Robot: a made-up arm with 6 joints. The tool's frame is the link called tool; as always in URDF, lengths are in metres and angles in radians. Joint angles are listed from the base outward.
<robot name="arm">
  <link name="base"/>
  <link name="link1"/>
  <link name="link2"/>
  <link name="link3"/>
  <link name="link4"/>
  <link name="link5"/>
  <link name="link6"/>
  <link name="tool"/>
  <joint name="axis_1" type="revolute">
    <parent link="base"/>
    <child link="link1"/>
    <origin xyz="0.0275 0.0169 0.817" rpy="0 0 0"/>
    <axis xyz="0 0 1"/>
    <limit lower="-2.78" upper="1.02"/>
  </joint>
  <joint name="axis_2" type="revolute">
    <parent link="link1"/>
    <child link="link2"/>
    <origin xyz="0.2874 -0.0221 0.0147" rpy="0 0 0"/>
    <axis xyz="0 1 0"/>
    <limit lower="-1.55" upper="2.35"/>
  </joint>
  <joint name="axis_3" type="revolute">
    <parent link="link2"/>
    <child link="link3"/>
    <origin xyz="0.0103 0.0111 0.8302" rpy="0 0 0"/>
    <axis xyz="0 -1 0"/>
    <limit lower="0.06" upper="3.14"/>
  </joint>
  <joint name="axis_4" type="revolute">
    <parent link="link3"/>
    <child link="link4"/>
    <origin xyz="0.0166 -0.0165 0.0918" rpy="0 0 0"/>
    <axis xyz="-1 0 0"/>
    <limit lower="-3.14" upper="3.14"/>
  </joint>
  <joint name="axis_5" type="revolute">
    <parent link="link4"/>
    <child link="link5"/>
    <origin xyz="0.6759 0.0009 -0.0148" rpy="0 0 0"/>
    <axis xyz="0 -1 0"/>
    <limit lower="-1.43" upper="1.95"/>
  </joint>
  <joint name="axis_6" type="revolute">
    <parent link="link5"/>
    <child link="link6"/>
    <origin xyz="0.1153 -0.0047 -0.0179" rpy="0 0 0"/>
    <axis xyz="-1 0 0"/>
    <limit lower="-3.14" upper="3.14"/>
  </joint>
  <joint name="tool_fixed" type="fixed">
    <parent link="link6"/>
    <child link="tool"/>
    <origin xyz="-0.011 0.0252 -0.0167" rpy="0 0 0"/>
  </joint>
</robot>
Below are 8 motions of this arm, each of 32 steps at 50 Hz.
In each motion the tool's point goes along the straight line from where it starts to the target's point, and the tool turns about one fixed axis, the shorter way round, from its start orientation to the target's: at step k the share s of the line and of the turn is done. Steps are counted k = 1, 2, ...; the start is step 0. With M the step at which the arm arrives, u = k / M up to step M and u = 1 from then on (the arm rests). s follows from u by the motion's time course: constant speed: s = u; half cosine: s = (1 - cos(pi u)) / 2; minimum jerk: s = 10 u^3 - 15 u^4 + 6 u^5.
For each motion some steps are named. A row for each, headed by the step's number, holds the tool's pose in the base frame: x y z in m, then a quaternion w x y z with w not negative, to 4 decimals.
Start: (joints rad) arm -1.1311 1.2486 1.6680 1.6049 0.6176 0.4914
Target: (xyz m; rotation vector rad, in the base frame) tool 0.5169 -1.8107 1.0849 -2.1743 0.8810 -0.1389
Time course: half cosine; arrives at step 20
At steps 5, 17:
5: 0.7311 -1.6314 1.4271 0.3478 -0.8958 0.1831 -0.2076
17: 0.5306 -1.7993 1.1068 0.3837 -0.8578 0.3360 -0.0645

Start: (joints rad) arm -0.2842 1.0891 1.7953 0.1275 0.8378 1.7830
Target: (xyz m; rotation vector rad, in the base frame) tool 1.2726 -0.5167 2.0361 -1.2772 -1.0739 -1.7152
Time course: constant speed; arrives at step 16
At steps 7, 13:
7: 1.3987 -0.4861 1.9149 0.3412 -0.5871 -0.3823 -0.6267
13: 1.3146 -0.5065 1.9957 0.3579 -0.5276 -0.4064 -0.6545

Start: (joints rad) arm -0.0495 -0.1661 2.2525 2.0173 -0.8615 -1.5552
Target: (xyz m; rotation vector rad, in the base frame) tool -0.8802 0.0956 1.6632 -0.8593 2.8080 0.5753
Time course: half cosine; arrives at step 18
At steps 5, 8, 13, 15, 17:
5: -0.5431 -0.0424 1.9974 0.1690 0.2890 -0.8864 -0.3196
8: -0.6393 -0.0030 1.9020 0.1000 0.2906 -0.9078 -0.2853
13: -0.8069 0.0656 1.7359 0.0214 -0.2889 0.9312 0.2212
15: -0.8527 0.0843 1.6905 0.0546 -0.2874 0.9345 0.2029
17: -0.8771 0.0943 1.6663 0.0723 -0.2865 0.9357 0.1930

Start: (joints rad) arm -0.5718 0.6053 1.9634 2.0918 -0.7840 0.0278
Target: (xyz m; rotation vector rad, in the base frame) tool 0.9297 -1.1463 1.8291 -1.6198 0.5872 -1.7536
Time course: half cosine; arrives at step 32
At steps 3, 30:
3: 0.6310 -0.5426 2.2514 0.2432 -0.4458 -0.0021 -0.8614
30: 0.9268 -1.1404 1.8332 0.3343 -0.6195 0.2229 -0.6744

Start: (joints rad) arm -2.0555 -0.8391 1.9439 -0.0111 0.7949 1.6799
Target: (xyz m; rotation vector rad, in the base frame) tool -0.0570 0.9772 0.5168 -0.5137 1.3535 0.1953
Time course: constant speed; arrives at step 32
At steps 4, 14, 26, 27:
4: 0.4303 1.0177 1.4282 0.7237 0.3946 0.5136 0.2383
14: 0.2563 1.0032 1.1027 0.7706 0.1757 0.5810 0.1942
26: 0.0474 0.9859 0.7121 0.7692 -0.0989 0.6183 0.1270
27: 0.0300 0.9844 0.6796 0.7663 -0.1217 0.6192 0.1209

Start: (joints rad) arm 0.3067 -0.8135 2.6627 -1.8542 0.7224 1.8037
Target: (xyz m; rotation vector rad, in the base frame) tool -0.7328 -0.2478 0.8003 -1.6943 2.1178 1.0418
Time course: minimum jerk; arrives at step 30
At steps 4, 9, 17, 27, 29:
4: -0.9475 -0.3381 1.0858 0.0792 -0.4754 0.8741 -0.0607
9: -0.9160 -0.3249 1.0439 0.0861 -0.4976 0.8631 0.0018
17: -0.8152 -0.2825 0.9099 0.1056 -0.5529 0.8019 0.2003
27: -0.7347 -0.2486 0.8028 0.1176 -0.5787 0.7259 0.3526
29: -0.7329 -0.2478 0.8004 0.1178 -0.5791 0.7239 0.3559

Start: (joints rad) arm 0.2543 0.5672 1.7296 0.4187 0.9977 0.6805
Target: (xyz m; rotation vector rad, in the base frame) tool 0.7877 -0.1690 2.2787 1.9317 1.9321 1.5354
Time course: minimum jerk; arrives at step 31
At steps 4, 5, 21, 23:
4: 0.9289 0.2411 2.3023 0.3949 -0.2518 -0.8442 -0.2606
5: 0.9268 0.2348 2.3019 0.3897 -0.2585 -0.8432 -0.2652
21: 0.8156 -0.0879 2.2834 0.0803 -0.5602 -0.6855 -0.4581
23: 0.8038 -0.1222 2.2814 0.0449 -0.5851 -0.6576 -0.4724

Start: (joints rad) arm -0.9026 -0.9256 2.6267 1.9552 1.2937 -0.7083
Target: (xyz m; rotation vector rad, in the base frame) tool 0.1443 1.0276 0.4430 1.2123 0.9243 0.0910
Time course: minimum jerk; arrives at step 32
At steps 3, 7, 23, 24, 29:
3: -0.5745 0.8493 1.0080 0.4976 0.6937 0.3369 0.3970
7: -0.5266 0.8612 0.9703 0.5164 0.6883 0.3447 0.3751
23: 0.0435 1.0026 0.5222 0.6990 0.5770 0.4120 0.0933
24: 0.0694 1.0090 0.5019 0.7053 0.5700 0.4139 0.0800
29: 0.1391 1.0263 0.4471 0.7212 0.5504 0.4182 0.0439

